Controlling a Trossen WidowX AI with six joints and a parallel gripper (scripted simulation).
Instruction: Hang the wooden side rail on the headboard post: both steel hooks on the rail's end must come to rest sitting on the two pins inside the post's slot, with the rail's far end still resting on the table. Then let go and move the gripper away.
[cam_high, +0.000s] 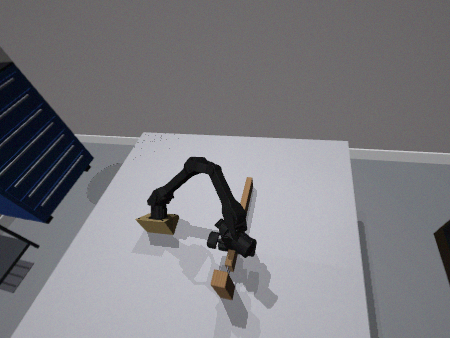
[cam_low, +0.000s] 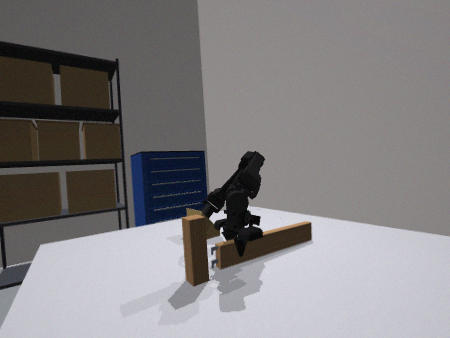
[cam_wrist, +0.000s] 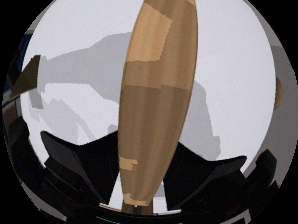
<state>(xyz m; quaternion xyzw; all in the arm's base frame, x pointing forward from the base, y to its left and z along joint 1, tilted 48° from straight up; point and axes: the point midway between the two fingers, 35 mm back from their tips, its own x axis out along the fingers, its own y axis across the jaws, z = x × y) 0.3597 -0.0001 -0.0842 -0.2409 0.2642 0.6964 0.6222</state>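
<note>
My gripper tip is 150 mm to the left of the headboard post, 50 mm below it and 10 mm short of it.
</note>
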